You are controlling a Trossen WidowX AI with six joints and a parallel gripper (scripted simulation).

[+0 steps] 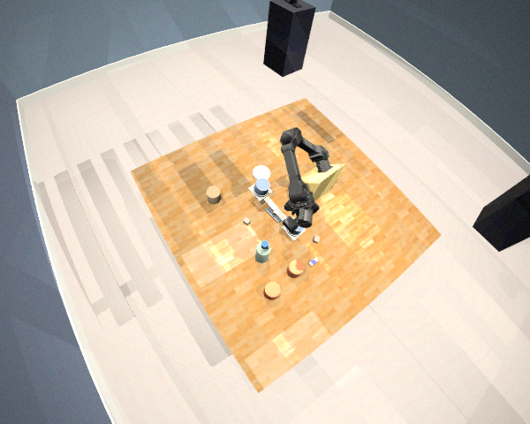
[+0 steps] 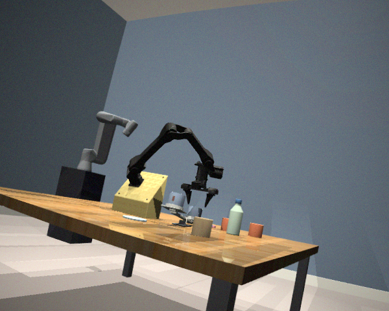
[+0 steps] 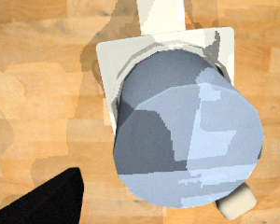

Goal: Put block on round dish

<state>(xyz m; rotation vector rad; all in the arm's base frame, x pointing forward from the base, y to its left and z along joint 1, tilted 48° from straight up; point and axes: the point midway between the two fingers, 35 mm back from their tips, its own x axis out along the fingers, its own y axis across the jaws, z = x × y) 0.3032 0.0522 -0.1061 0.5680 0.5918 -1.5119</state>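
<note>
The cup is 20 mm to the left of my gripper tip and 40 mm below it. The rest, counted from my gripper tip: balance 140 mm to the right, 80 mm below; then balance beam 140 mm to the right, 60 mm below; then green bottle 210 mm ahead, 10 mm to the right, 10 mm above.
</note>
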